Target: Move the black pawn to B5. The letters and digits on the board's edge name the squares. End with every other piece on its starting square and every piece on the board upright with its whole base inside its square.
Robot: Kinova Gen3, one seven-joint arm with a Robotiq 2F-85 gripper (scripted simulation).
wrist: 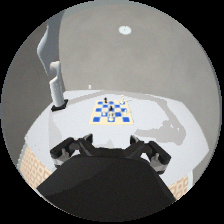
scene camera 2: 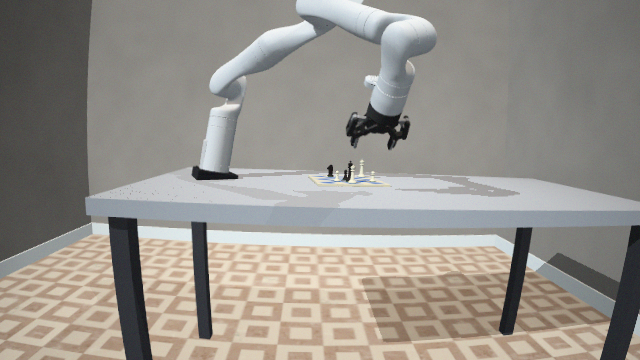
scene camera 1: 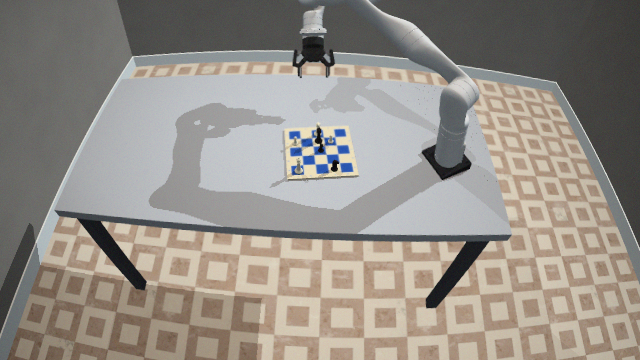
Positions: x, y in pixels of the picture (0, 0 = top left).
Labels:
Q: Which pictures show my gripper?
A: The wrist view, scene camera 2 and scene camera 1: all of them.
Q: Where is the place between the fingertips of my gripper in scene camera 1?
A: At 313, 77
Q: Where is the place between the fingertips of my gripper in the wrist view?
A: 111, 139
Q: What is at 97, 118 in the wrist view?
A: A chessboard.

